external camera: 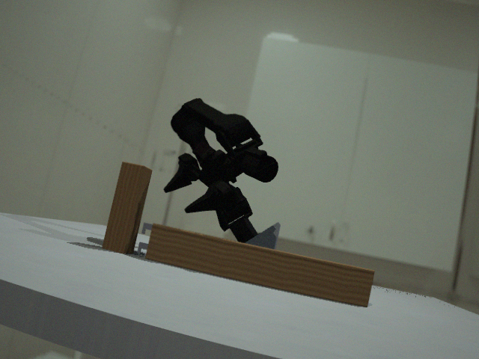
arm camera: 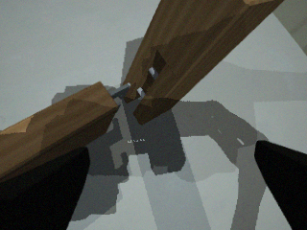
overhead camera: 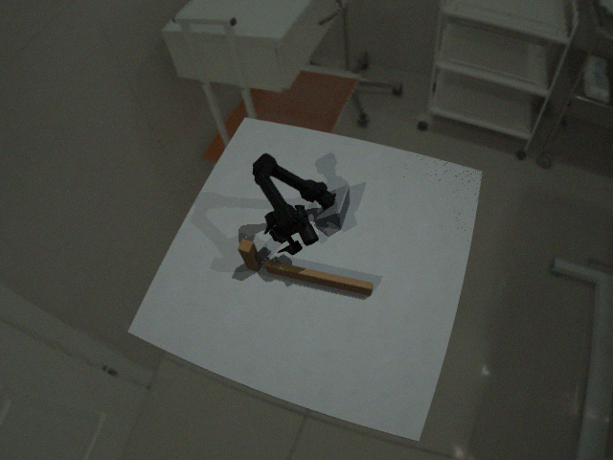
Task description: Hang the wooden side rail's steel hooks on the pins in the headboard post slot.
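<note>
The wooden headboard post lies 50 mm ahead of my gripper tip, 80 mm to the right of it and 40 mm below it.
</note>
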